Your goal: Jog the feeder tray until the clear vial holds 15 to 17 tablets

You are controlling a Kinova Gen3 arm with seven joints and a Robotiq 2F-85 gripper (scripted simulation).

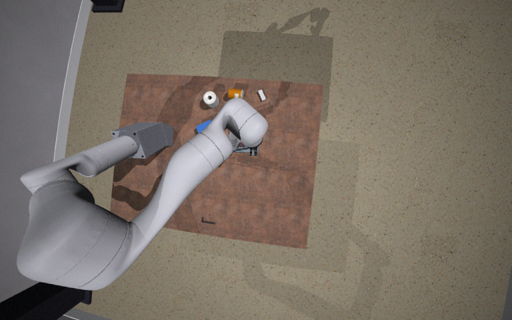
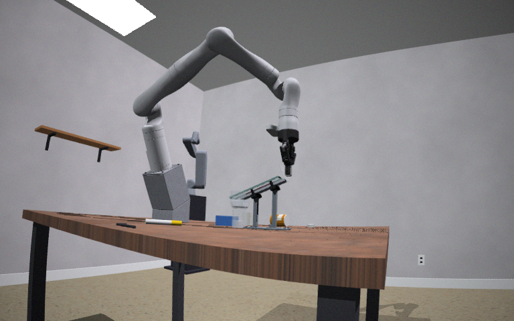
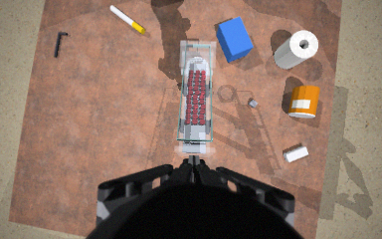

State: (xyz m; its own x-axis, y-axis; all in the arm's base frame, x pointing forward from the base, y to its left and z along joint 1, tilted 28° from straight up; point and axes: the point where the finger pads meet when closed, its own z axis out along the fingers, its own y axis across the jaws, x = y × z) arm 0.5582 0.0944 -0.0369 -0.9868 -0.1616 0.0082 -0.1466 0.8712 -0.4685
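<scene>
Right now the feeder tray is 8 cm behind my hand, 1 cm to the right of it and 5 cm below it. Round my hand: small white block (2 cm behind, 29 cm to the left, 20 cm below); clear vial (18 cm behind, 3 cm to the right, 16 cm below); small grey piece (14 cm behind, 15 cm to the left, 20 cm below).
</scene>
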